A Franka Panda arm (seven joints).
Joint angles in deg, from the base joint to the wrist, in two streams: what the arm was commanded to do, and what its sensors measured. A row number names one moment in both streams.
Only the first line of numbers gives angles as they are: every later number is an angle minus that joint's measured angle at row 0.
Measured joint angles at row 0:
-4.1, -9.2, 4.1, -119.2, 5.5, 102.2, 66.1
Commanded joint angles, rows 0 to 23:
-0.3, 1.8, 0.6, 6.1, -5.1, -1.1, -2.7
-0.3, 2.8, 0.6, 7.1, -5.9, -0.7, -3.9
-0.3, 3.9, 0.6, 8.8, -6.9, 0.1, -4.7
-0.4, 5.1, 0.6, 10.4, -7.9, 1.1, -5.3
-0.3, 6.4, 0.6, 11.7, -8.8, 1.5, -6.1
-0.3, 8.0, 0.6, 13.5, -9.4, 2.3, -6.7
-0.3, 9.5, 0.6, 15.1, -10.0, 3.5, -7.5
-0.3, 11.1, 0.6, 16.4, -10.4, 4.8, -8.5
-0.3, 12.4, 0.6, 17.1, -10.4, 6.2, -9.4
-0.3, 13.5, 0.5, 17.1, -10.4, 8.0, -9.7
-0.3, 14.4, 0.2, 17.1, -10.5, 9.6, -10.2
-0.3, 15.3, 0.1, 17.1, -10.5, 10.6, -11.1
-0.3, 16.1, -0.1, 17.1, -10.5, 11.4, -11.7
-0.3, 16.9, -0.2, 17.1, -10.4, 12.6, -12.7
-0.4, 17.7, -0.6, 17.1, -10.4, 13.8, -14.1
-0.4, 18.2, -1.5, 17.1, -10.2, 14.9, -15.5
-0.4, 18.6, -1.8, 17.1, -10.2, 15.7, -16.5
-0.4, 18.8, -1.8, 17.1, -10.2, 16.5, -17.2
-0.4, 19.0, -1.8, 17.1, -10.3, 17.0, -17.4
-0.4, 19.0, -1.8, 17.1, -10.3, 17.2, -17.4
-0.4, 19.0, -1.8, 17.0, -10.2, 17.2, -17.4
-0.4, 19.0, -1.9, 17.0, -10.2, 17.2, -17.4
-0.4, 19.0, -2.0, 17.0, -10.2, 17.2, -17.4
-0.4, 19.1, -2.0, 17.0, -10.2, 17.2, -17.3
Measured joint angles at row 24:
-0.4, 18.9, -1.9, 16.4, -9.4, 16.6, -16.9
